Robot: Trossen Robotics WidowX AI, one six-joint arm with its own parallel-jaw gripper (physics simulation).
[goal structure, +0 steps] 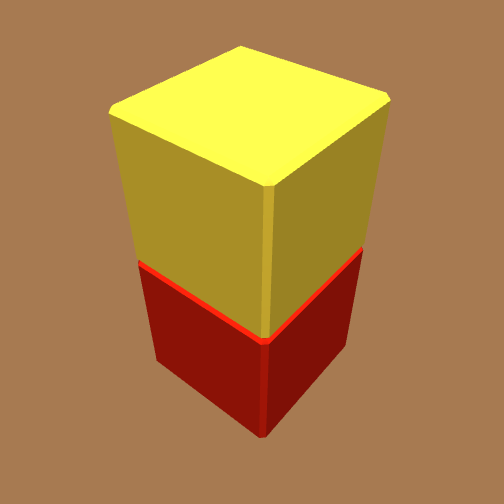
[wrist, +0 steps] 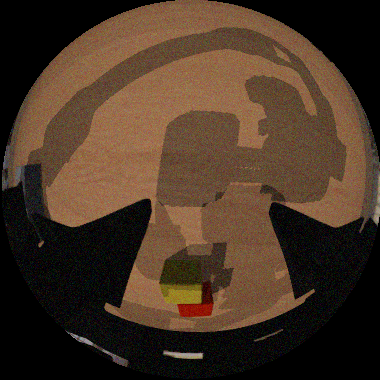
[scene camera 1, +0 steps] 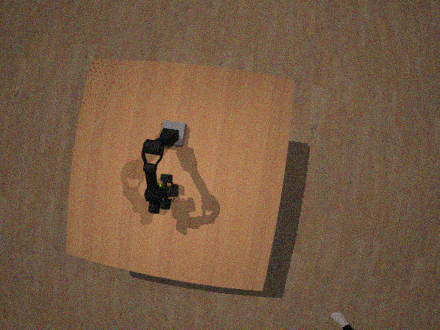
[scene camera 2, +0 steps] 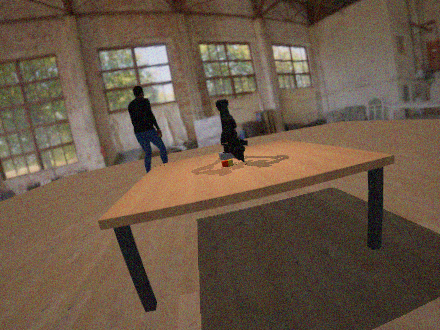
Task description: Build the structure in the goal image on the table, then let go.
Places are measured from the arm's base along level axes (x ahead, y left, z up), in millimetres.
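Pixels of known places: gripper, fingertip midpoint: [wrist: 214,207] [scene camera 2: 241,161]; arm's base, origin of the base link: [wrist: 21,201] [scene camera 1: 172,136] [scene camera 2: 228,152].
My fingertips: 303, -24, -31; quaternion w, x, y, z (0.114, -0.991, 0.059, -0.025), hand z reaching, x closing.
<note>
Ahead of a thing's pixels: the offset from my fingertips to its top centre, as dx, dy, dz. Level surfaces: height alone.
A yellow block @(-30, -69, +21) [wrist: 182,294] [scene camera 2: 231,162] and a red block @(-21, -104, +21) [wrist: 196,310] [scene camera 2: 224,163] are close together on the table. The yellow one partly covers the red one in the wrist view. Whether they touch is too small to tell. In scene camera 1 the arm hides most of them. My gripper [wrist: 214,207] [scene camera 1: 167,191] is open and empty, pointing down above the table. In the wrist view both blocks show in the lower middle, between the two black fingers and nearer the left one.
The wooden table @(dz -12) [scene camera 1: 235,125] [scene camera 2: 170,187] carries the arm's grey base [scene camera 1: 180,128] behind the gripper. Shadows of the arm fall across the table top and over the blocks' area. A person [scene camera 2: 142,117] stands on the floor beyond the table.
</note>
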